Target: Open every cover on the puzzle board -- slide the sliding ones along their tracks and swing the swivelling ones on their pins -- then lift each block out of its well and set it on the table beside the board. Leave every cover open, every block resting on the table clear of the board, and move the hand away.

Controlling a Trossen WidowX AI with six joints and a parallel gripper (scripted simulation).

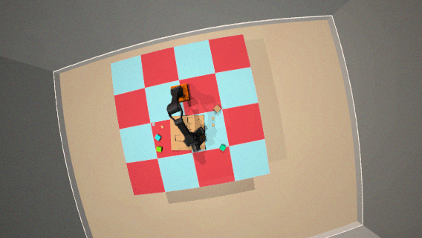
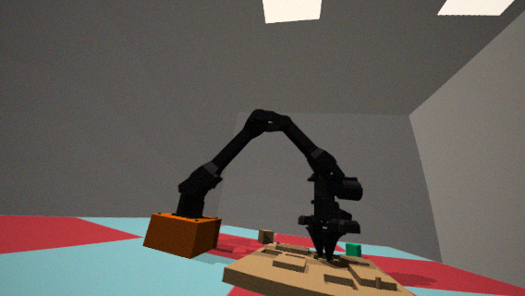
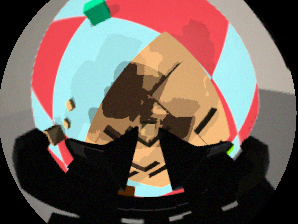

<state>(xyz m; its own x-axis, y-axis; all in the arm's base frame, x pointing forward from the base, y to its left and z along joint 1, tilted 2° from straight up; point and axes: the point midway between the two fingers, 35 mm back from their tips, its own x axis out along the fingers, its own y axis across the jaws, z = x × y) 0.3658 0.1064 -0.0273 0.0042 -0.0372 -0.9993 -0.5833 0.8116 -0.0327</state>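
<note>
Right now my gripper tip is 10 mm past the tan puzzle board and 50 mm to the left of it. Also, from my gripper tip: brown block (210 mm behind, 200 mm to the left); cyan block (340 mm to the right, 10 mm below); bright green block (110 mm ahead, 330 mm to the right, 10 mm below).
</note>
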